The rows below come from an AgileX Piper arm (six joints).
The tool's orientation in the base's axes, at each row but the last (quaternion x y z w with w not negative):
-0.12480 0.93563 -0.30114 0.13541
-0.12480 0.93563 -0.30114 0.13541
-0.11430 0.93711 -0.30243 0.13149
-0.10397 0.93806 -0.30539 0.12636
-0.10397 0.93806 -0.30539 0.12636
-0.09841 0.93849 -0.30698 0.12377
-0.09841 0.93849 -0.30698 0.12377
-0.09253 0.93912 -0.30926 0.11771
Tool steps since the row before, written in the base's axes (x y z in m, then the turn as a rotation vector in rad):
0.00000 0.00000 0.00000 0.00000 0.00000 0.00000
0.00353 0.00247 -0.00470 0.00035 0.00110 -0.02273
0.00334 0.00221 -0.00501 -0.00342 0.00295 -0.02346
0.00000 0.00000 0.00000 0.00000 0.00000 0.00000
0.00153 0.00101 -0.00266 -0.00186 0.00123 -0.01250
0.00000 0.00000 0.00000 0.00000 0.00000 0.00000
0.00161 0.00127 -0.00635 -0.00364 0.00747 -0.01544
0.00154 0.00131 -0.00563 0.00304 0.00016 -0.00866
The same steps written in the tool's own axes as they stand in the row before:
0.00000 0.00000 0.00000 0.00000 0.00000 0.00000
-0.00323 0.00422 0.00353 0.00338 0.01439 0.01731
-0.00290 0.00429 0.00379 0.00651 0.01680 0.01569
0.00000 0.00000 0.00000 0.00000 0.00000 0.00000
-0.00126 0.00221 0.00199 0.00360 0.00868 0.00854
0.00000 0.00000 0.00000 0.00000 0.00000 0.00000
-0.00077 0.00464 0.00473 0.00416 0.01559 0.00687
-0.00087 0.00427 0.00409 -0.00152 0.00504 0.00752

